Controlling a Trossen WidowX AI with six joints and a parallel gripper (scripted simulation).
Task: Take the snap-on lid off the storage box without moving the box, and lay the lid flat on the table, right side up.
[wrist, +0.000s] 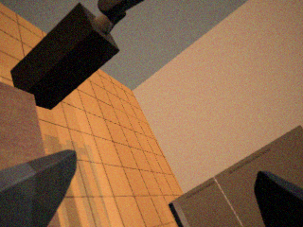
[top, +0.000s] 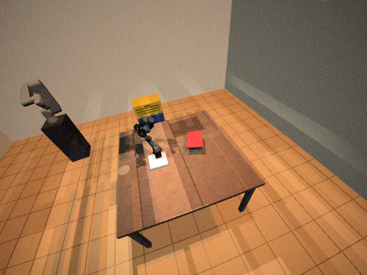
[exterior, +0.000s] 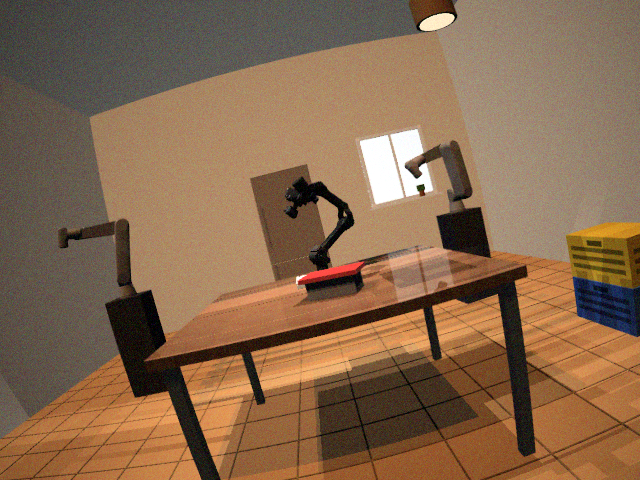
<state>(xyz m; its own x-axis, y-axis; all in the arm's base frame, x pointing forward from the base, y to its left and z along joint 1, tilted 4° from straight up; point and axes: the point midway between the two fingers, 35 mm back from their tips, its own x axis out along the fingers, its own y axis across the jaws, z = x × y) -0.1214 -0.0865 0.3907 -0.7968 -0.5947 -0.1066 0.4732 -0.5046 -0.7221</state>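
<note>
Now: gripper tip 57 cm short of the red lid, 8 cm to the right of it and 34 cm above it. The rest, counted from my gripper tip: grey storage box (57 cm ahead, 8 cm to the left, 38 cm below).
</note>
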